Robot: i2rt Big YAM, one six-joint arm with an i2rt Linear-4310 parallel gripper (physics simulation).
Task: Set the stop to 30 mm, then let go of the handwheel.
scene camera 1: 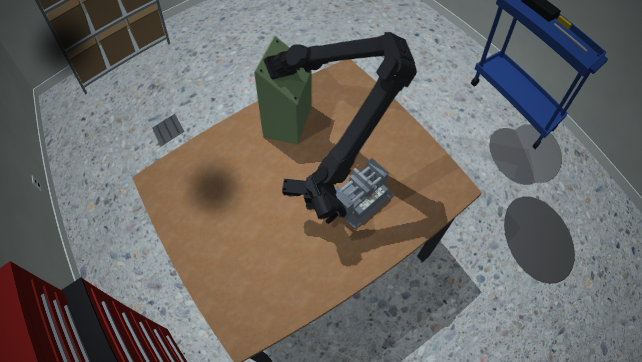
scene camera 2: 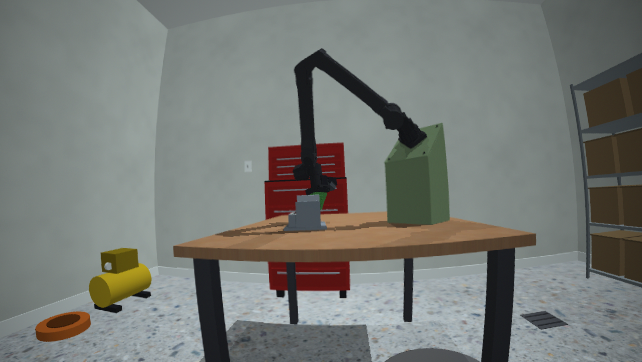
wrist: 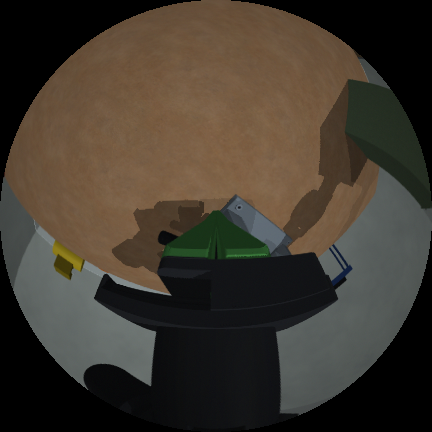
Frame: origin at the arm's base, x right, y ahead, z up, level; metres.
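Seen in the pictures: gripper, fingertip midpoint: (scene camera 2: 320,209) (wrist: 215,215); arm's base, origin of the base link: (scene camera 1: 279,66) (scene camera 2: 413,138).
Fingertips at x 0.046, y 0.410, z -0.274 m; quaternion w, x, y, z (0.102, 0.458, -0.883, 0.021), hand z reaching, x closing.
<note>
Pixels of each thing's top centre, then the offset from my fingertips to it.
- crosswise block, middle of its top: (scene camera 1: 364,177) (scene camera 2: 306,194) dy +0.012, dx -0.157, dz +0.066 m
- pale scale strip, middle of its top: (scene camera 1: 372,198) dy +0.065, dx -0.166, dz -0.003 m
- black handwheel knob, middle of its top: (wrist: 177,249) dy +0.063, dx -0.012, dz -0.004 m
The grey stop device (scene camera 1: 388,194) (scene camera 2: 307,214) (wrist: 262,226) sits on the table, with guide rods, a crosswise block (scene camera 1: 361,181) and a pale scale strip (scene camera 1: 372,200) in scene camera 1; the scale's reading is too small to make out. My gripper (scene camera 2: 321,206) (wrist: 215,215) is shut and empty, its green fingertips pointing down at the device's handwheel end. In the wrist view the black handwheel knob (wrist: 167,237) shows left of the fingers. The wheel's disc is hidden behind the fingers there, and I cannot tell whether they touch it. In scene camera 1 the arm hides the fingertips.
The wooden table (scene camera 1: 225,280) (scene camera 2: 350,250) (wrist: 200,100) also carries a tall green pedestal (scene camera 1: 281,115) (scene camera 2: 409,192) (wrist: 382,115) with the arm's base on its sloped top. Around the table are a red tool chest (scene camera 1: 145,325) (scene camera 2: 307,276), a blue cart (scene camera 1: 525,92) and shelves of boxes.
</note>
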